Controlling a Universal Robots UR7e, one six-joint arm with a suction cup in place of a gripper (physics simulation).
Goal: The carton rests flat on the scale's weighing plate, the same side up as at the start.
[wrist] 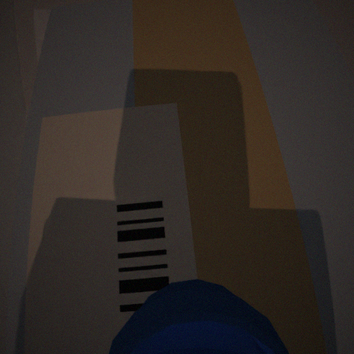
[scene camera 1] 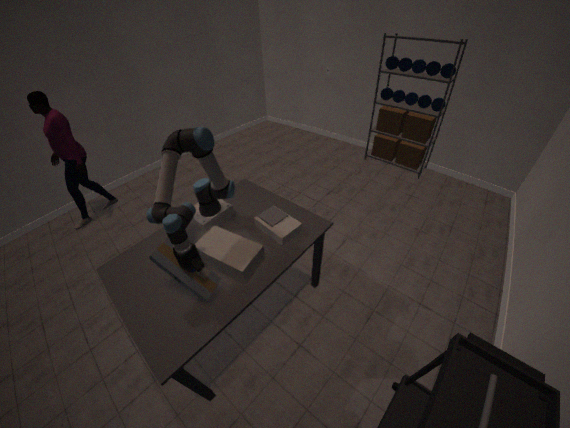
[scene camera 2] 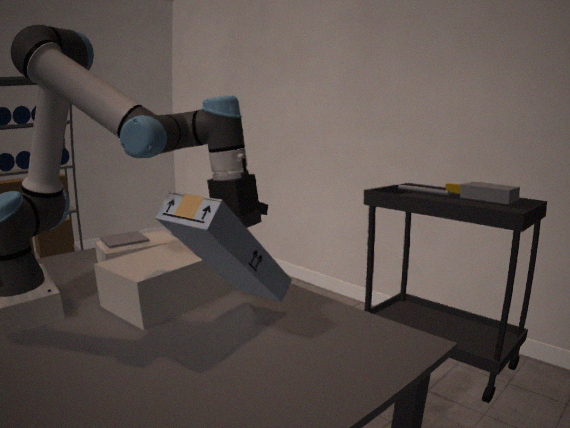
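Pixels of known places: hand at its tool point: (scene camera 1: pixel 194 270); arm's base at its link origin: (scene camera 1: pixel 210 209) (scene camera 2: pixel 17 284).
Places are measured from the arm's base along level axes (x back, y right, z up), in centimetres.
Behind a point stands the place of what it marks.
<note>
The carton (scene camera 1: pixel 175 274) @(x -36.1, y 52.5, z 14.0 cm) (scene camera 2: pixel 225 250) @(x -27.4, y 53.8, z 14.0 cm) (wrist: pixel 200 40) is pale grey-blue with orange tape, black arrow marks and a barcode label. It hangs in the air above the table, steeply tilted: in the scene camera 2 view its taped end with arrows is high at the left and its other end low at the right. My gripper (scene camera 1: pixel 194 270) (scene camera 2: pixel 242 220) (wrist: pixel 198 320) is on the carton's taped top face; its blue cup shows in the wrist view and is hidden in both scene views. The scale (scene camera 1: pixel 282 231) @(x -54.4, y -8.8, z -0.5 cm) (scene camera 2: pixel 102 251) @(x -32.3, y -14.0, z -0.9 cm) stands on the table with its grey weighing plate (scene camera 1: pixel 274 215) @(x -42.9, y -16.8, z 1.3 cm) (scene camera 2: pixel 125 239) @(x -41.2, y -13.9, z 1.3 cm) bare.
A large beige box (scene camera 1: pixel 230 246) @(x -39.0, y 20.0, z 4.2 cm) (scene camera 2: pixel 120 295) @(x -19.2, y 24.1, z -1.0 cm) stands on the table (scene camera 1: pixel 145 320) @(x -26.7, y 75.1, z -7.3 cm) (scene camera 2: pixel 280 390) @(x -24.0, y 69.3, z -7.3 cm) between the carton and the scale. A dark cart (scene camera 2: pixel 532 212) stands beyond the table. A shelf rack (scene camera 1: pixel 378 82) is at the back, and a person (scene camera 1: pixel 62 135) walks at the left.
</note>
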